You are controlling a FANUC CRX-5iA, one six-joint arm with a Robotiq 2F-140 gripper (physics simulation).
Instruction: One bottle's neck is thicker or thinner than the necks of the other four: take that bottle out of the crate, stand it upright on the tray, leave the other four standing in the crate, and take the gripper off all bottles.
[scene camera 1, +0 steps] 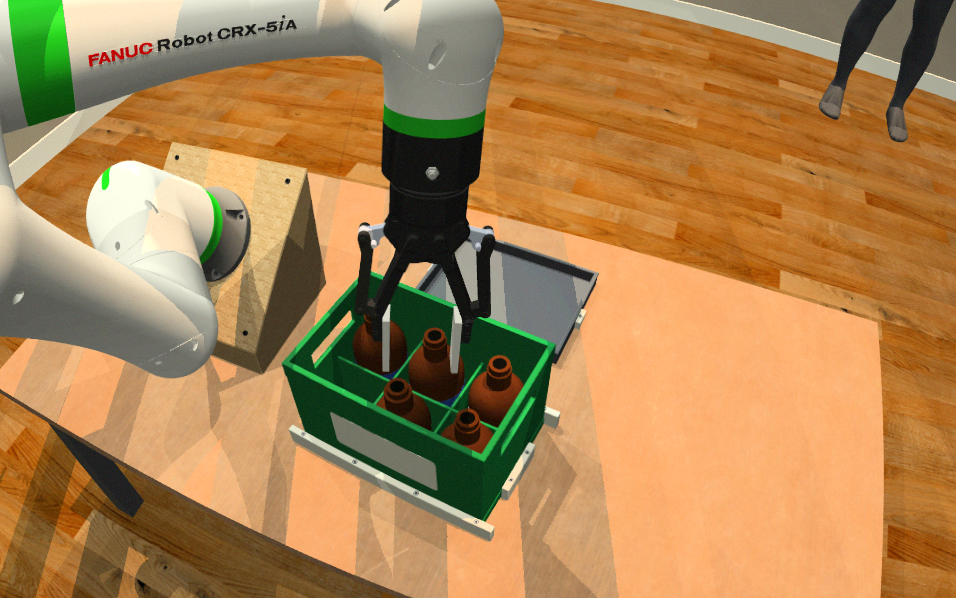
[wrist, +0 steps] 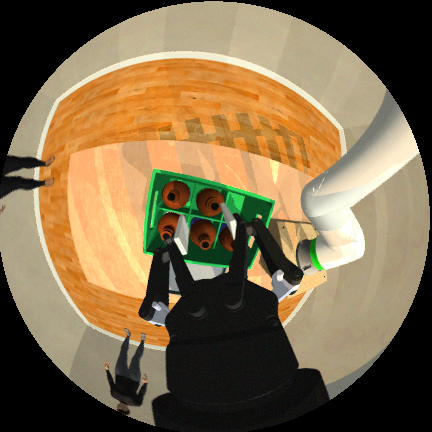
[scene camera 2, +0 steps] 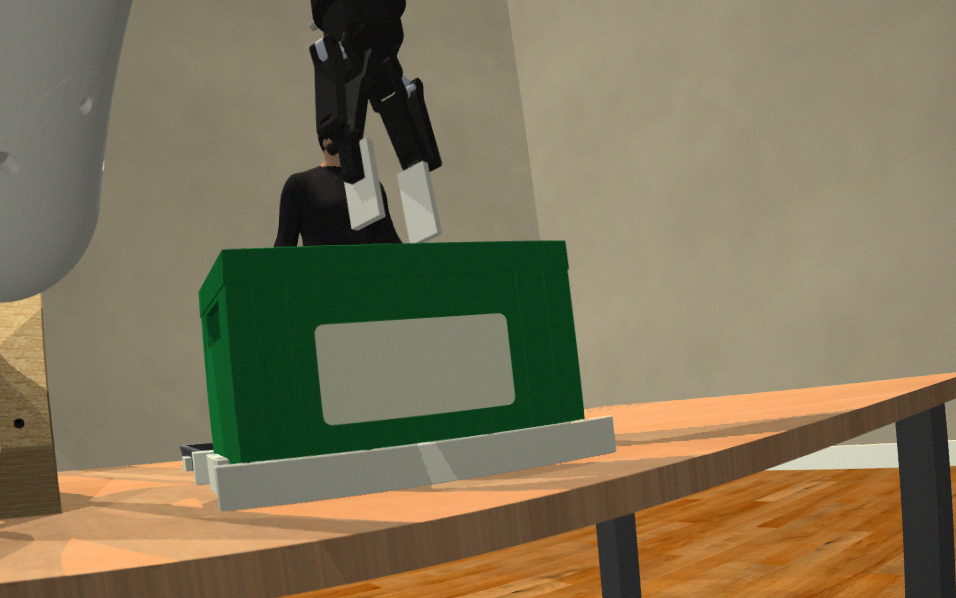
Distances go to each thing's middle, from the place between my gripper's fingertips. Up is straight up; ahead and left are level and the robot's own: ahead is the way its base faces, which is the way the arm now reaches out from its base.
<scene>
My gripper is now 5 cm past the grey tray point(scene camera 1: 541, 295), 32 cm to the right of it and 19 cm above it.
</scene>
